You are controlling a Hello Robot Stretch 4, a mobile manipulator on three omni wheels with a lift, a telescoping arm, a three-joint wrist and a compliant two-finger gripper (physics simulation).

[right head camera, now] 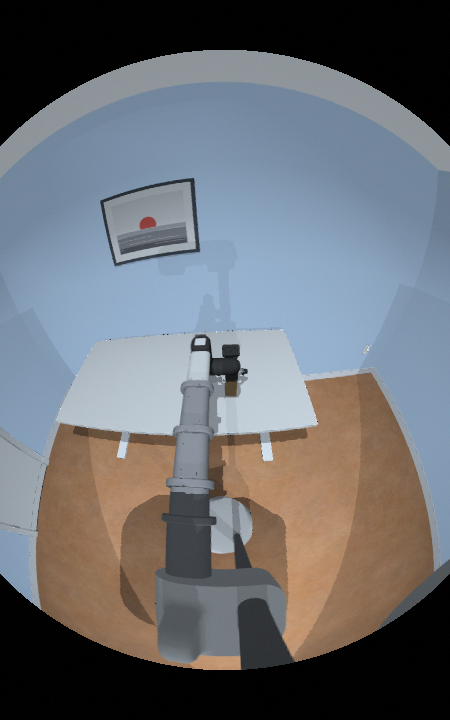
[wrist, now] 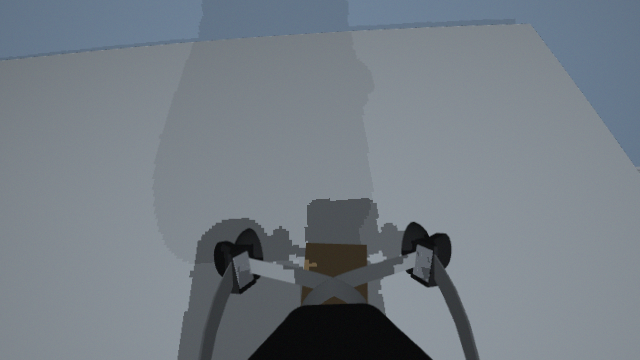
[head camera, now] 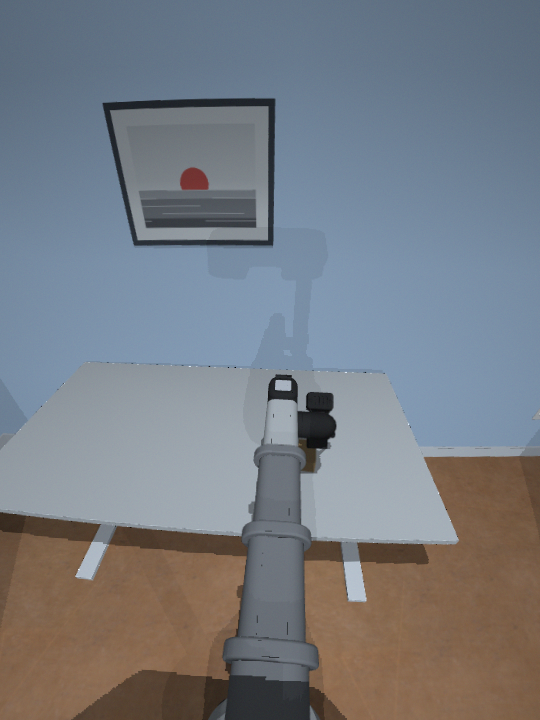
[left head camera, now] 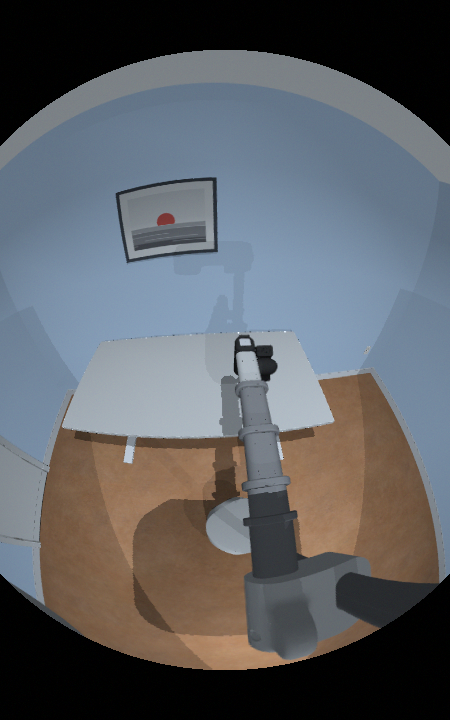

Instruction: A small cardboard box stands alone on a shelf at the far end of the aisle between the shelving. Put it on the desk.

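Where they show: gripper, between the fingertips: point(wrist: 331, 246); robot's base, origin of its link: point(right head camera: 221, 523) point(left head camera: 236, 524).
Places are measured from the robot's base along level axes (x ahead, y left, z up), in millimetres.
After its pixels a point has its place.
Observation:
The small brown cardboard box point(head camera: 310, 460) {x 667, y -99, z 742 mm} point(right head camera: 231, 389) {x 663, y -92, z 741 mm} point(wrist: 340, 256) {x 736, y -97, z 742 mm} sits on the white desk point(head camera: 145, 442) {x 732, y 490, z 692 mm} point(left head camera: 159, 382) {x 772, y 414, z 693 mm} point(right head camera: 132, 382) {x 757, y 492, z 693 mm} point(wrist: 500, 150) {x 900, y -327, z 693 mm}, right of the arm's end in the head and right head camera views. It does not show in the left head camera view. My gripper point(wrist: 331, 246) {x 710, y -88, z 822 mm} is open. Its two black-padded fingertips stand wide apart on either side of the box in the wrist view, with gaps on both sides, and the gripper hangs above it. The gripper's crossed finger linkage and black body hide the box's near part.
A blue wall with a framed picture point(head camera: 194, 174) {x 1226, y 335, z 1504 mm} point(left head camera: 167, 220) {x 1226, y 327, z 1476 mm} point(right head camera: 150, 223) {x 1227, y 319, z 1477 mm} rises behind the desk. The telescoping arm point(head camera: 273, 587) {x 197, y 0, z 1176 mm} point(left head camera: 262, 456) {x 197, y 3, z 1176 mm} point(right head camera: 192, 456) {x 197, y -7, z 1177 mm} reaches over the desk's front edge. A round pale disc point(left head camera: 228, 528) {x -12, y 62, z 187 mm} point(right head camera: 230, 523) {x 11, y -64, z 187 mm} lies on the brown floor below the arm.

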